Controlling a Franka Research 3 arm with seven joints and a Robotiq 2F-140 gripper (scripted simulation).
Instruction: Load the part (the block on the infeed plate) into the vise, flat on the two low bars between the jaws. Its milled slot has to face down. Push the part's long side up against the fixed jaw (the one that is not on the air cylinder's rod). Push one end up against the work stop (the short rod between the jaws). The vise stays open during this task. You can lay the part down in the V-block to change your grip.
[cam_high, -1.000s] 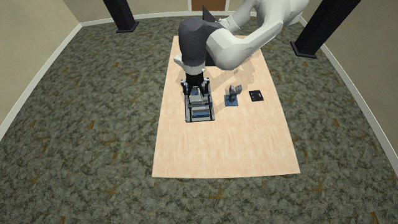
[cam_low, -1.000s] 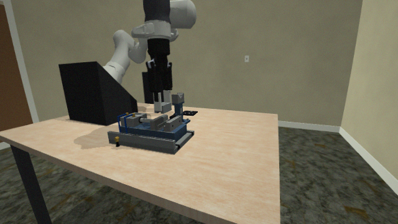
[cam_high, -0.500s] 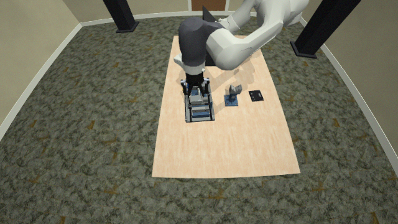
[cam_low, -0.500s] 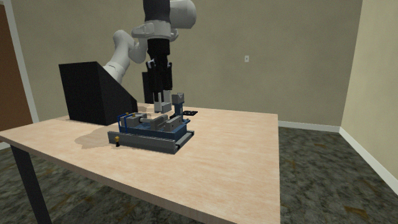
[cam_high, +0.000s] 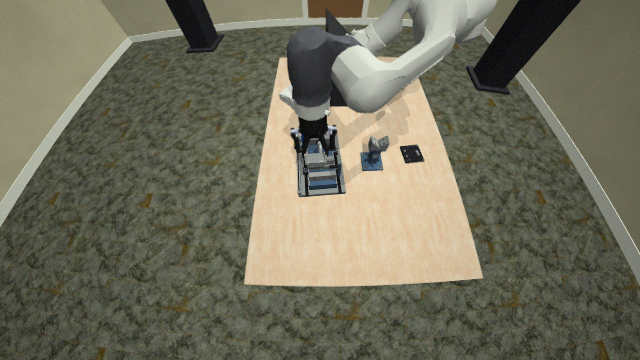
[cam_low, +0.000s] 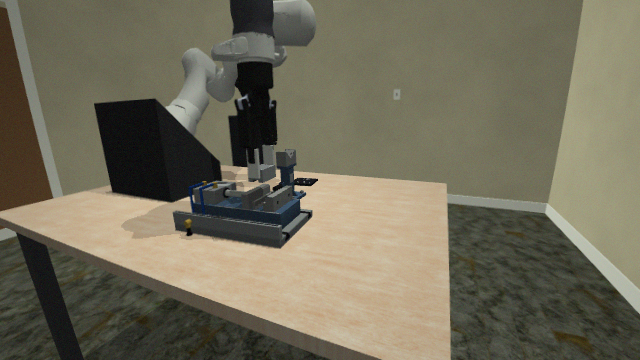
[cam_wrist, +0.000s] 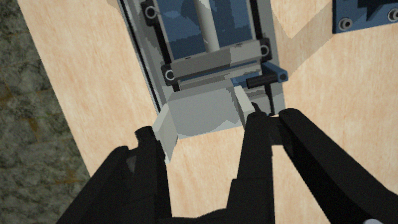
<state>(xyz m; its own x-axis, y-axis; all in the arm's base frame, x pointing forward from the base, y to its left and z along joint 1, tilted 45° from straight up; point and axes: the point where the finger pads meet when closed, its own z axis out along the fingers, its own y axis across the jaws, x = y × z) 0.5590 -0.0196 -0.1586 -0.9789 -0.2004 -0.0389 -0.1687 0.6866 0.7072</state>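
The grey part is 3 cm below my hand. The rest, counted from my hand: work stop (1 cm behind, 7 cm to the left, 8 cm below); then moving jaw (4 cm behind, 1 cm to the left, 9 cm below); then fixed jaw (3 cm ahead, 3 cm to the left, 9 cm below).
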